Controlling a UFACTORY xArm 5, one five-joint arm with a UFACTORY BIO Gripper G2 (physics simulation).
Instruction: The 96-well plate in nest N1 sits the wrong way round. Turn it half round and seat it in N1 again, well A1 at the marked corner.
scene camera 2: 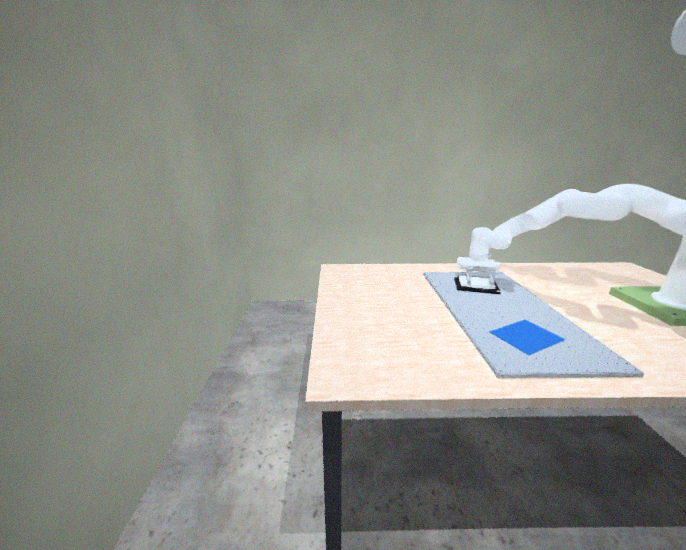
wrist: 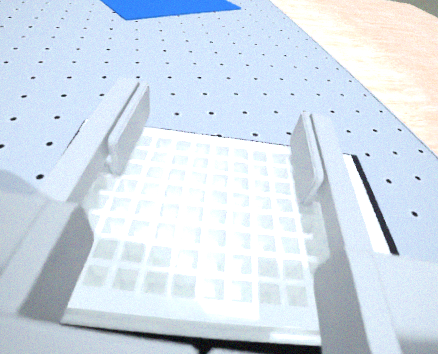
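Observation:
The white 96-well plate (scene camera 2: 477, 283) (wrist: 195, 197) lies level in the black nest (scene camera 2: 478, 290) (wrist: 382, 220) at the far end of the grey board. Its rows of square wells face up. Well A1 and the nest's marked corner cannot be made out. My gripper (scene camera 2: 479, 280) (wrist: 218, 142) is shut to its narrow stance, and nothing is held between the fingers. It is low over the plate, with one finger over each side of the well field. The fingers hide parts of the plate's sides, and a white strip of it shows beyond the right finger in the wrist view.
The grey perforated board (scene camera 2: 475, 320) (wrist: 240, 75) lies on the wooden table (scene camera 2: 389, 343) (wrist: 400, 65). A flat blue square (scene camera 2: 526, 336) (wrist: 170, 7) lies on the board, nearer the table's front edge in the scene view. The arm's green base (scene camera 2: 635, 297) is at the right.

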